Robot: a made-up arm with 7 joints.
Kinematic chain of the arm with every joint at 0, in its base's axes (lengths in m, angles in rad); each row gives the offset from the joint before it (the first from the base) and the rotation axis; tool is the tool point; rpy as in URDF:
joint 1: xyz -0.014 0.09 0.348 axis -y
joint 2: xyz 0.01 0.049 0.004 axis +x
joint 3: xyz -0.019 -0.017 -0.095 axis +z
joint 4: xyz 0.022 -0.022 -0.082 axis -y
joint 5: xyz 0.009 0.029 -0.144 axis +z
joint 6: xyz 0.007 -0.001 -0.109 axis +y
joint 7: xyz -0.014 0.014 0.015 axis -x
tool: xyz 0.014 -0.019 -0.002 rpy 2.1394 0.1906 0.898
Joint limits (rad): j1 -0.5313..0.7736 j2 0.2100..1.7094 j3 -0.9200..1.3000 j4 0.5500..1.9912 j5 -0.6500..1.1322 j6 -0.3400..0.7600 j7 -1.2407..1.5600
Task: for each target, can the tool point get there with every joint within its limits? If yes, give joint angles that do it. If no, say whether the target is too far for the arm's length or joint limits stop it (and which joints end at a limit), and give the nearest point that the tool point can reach.
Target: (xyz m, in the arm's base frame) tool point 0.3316 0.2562 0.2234
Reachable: yes | joints 0.6309 0.5404 -0.1992 0.8470 0.0083 0.3912 -0.2384
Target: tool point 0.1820 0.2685 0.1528
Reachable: yes | joints -0.1396 0.3965 0.2401 1.4003 0.7457 -0.0997 1.3022
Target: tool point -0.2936 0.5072 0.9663
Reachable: no: too far | nearest point -0.1287 0.3878 0.6016 | short by 0.418 m
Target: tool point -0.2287 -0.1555 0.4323
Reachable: no: joint limits stop it (at a limit: joint 1, joint 2, joint 3, joint 4, joint 6, joint 7) | nearest point -0.1365 0.1604 0.5142 | short by 0.339 m
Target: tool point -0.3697 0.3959 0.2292
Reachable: no: joint limits stop it (at a limit: joint 1, joint 3, joint 4, joint 5, joint 6, joint 7) | nearest point -0.1648 0.4000 0.1034 | short by 0.240 m
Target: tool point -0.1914 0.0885 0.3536
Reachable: no: joint limits stop it (at a limit: joint 1, joint 2, joint 3, joint 4, joint 6, joint 7) | nearest point -0.1458 0.1652 0.5127 | short by 0.182 m
